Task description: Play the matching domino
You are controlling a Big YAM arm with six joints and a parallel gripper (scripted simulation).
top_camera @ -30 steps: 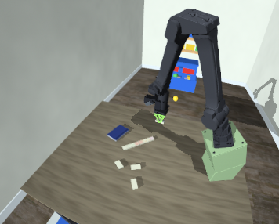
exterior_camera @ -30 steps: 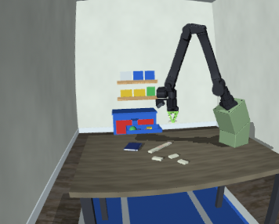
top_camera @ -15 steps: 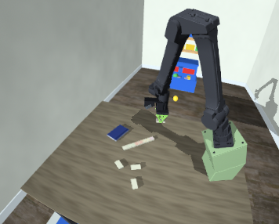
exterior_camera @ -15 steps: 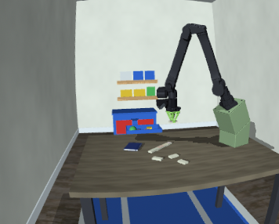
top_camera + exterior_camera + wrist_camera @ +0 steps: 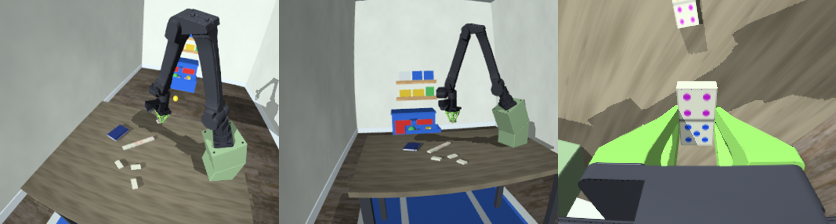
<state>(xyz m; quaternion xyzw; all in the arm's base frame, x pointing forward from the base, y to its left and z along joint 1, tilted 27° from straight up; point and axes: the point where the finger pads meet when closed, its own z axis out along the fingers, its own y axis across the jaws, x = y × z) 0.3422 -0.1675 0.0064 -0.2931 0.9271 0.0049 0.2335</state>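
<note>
My gripper is now right at the domino.
</note>
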